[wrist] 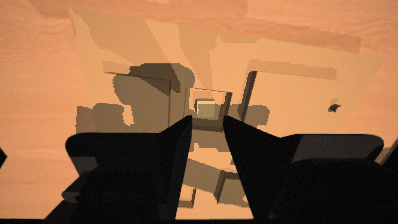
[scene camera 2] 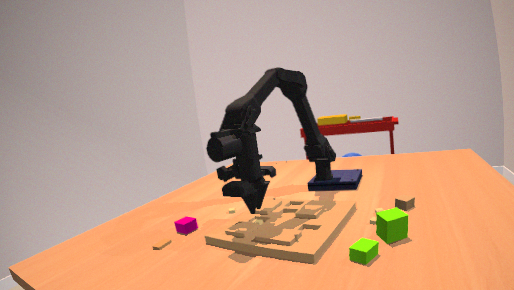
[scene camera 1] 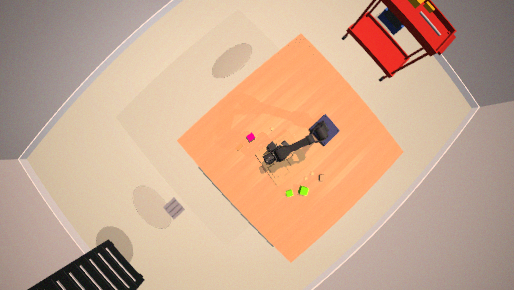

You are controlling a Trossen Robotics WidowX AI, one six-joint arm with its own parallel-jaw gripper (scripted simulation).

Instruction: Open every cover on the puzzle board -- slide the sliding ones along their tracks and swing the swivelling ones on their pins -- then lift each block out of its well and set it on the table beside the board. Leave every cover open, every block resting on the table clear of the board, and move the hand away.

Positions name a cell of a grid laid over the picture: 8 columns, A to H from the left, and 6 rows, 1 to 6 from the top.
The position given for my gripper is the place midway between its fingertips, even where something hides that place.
Observation:
I see my gripper (scene camera 2: D5).
My gripper is seen too in the wrist view (wrist: E4).

